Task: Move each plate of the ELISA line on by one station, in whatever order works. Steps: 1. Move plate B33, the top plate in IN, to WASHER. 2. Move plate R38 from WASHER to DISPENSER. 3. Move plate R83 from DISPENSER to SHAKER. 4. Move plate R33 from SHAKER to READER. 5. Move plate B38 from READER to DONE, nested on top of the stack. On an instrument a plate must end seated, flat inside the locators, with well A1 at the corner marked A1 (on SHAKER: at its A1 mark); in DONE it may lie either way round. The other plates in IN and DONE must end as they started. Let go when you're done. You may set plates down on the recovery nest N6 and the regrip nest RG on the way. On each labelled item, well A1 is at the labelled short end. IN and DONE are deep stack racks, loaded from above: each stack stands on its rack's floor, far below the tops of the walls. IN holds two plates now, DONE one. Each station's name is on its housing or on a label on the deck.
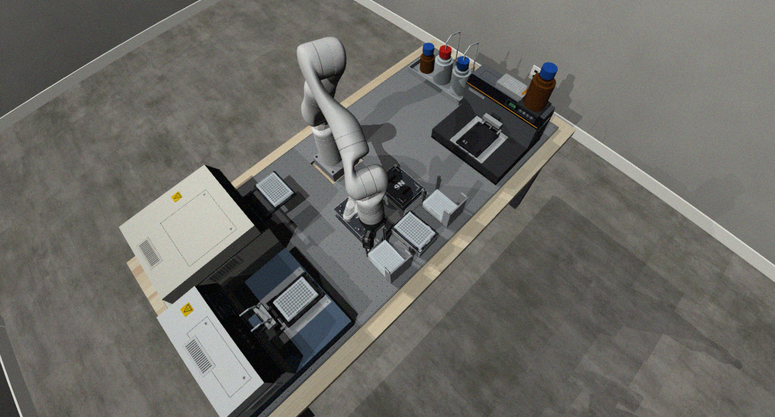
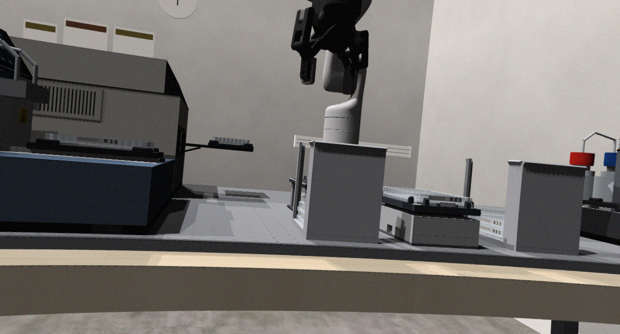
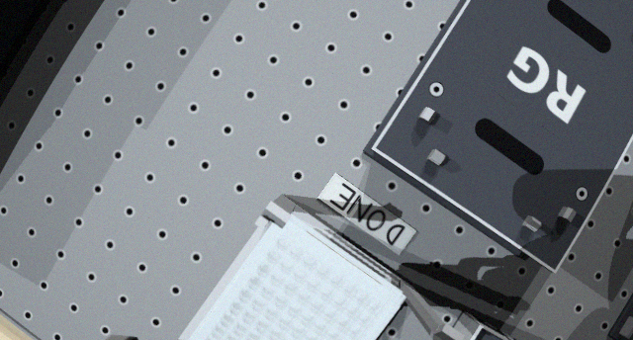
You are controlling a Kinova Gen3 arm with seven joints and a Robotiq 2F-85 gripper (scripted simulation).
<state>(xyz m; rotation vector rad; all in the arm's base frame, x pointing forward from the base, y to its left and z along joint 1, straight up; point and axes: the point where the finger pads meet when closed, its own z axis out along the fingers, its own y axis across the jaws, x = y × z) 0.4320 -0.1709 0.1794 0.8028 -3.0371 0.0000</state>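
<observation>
The plate R38 is 320 mm to the right of my hand, 120 mm below it and 60 mm behind it. From my hand the other things lie so: plate R83 (160 mm below, 150 mm to the left, 50 mm ahead); RG nest (160 mm below, 150 mm behind, 60 mm to the left); plate B38 (190 mm below, 50 mm ahead, 10 mm to the left).
</observation>
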